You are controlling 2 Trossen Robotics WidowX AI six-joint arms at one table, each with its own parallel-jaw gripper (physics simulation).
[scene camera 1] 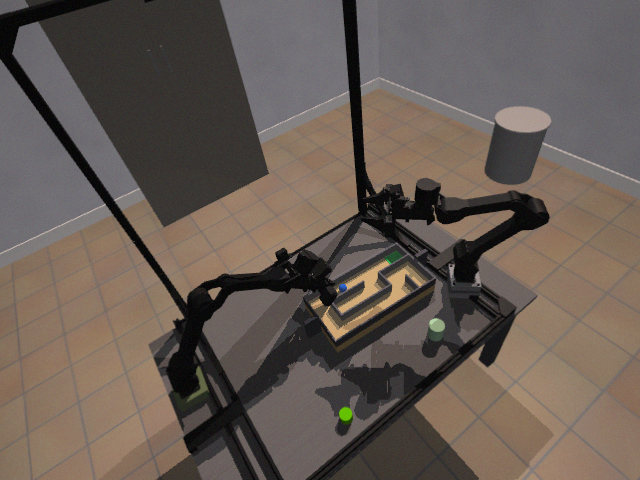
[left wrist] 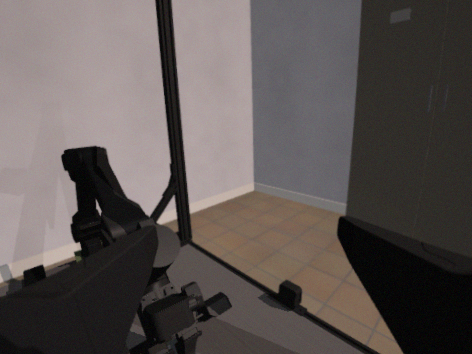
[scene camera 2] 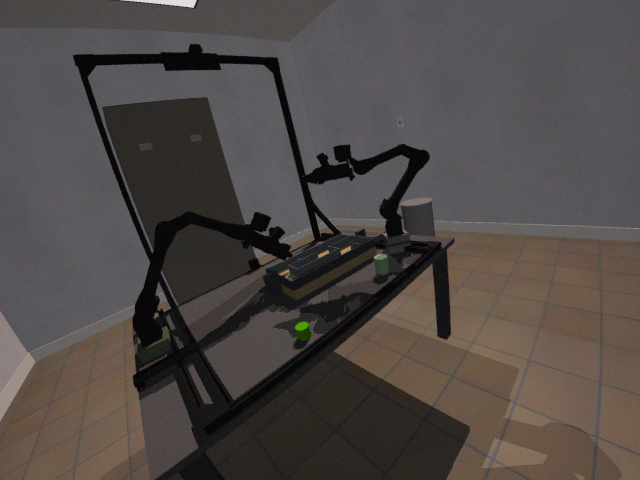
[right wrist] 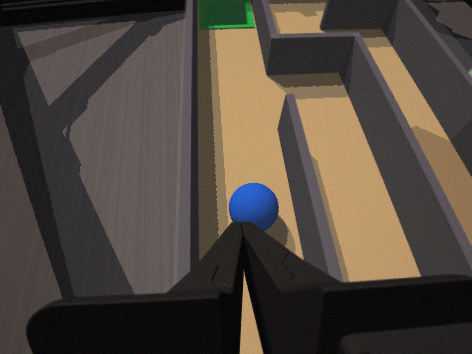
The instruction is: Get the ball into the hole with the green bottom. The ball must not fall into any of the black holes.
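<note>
A blue ball sits in the left-hand corridor of the walled maze. The green-bottomed hole lies at the far end of that same straight corridor. My right gripper is shut and empty, with its tips low in the corridor and touching the near side of the ball. My left gripper is open and empty. It is held high in the air beyond the maze's far end, near the frame post.
A pale green cylinder stands on the table to the right of the maze. A bright green cylinder stands near the front edge. The black frame post rises behind the maze. A grey bin stands on the floor.
</note>
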